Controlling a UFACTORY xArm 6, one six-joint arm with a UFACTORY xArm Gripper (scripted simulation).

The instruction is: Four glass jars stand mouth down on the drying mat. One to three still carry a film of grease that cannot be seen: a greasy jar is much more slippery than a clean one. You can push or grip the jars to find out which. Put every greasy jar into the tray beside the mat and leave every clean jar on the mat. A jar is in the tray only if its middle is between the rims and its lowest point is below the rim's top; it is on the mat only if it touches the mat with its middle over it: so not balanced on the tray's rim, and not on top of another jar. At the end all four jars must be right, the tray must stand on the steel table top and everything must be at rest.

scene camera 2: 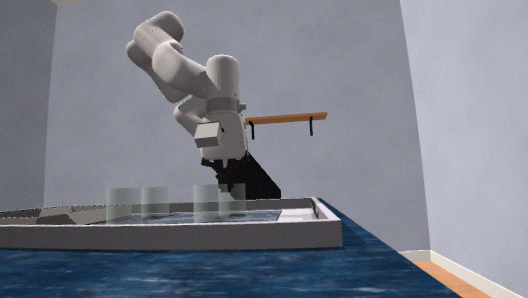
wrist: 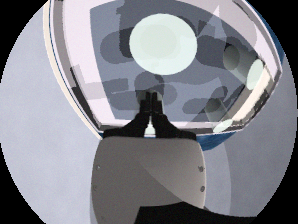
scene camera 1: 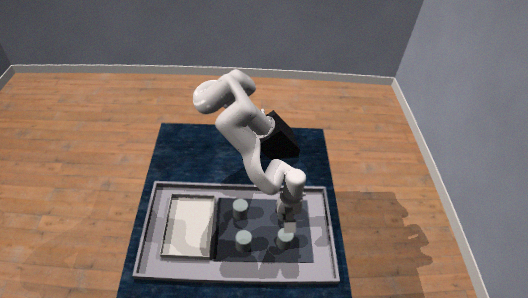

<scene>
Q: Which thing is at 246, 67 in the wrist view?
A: A glass jar.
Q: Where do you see a glass jar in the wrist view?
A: At 162, 44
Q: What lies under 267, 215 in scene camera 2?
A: A dark drying mat.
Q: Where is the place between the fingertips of my gripper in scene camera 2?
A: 226, 192
</scene>
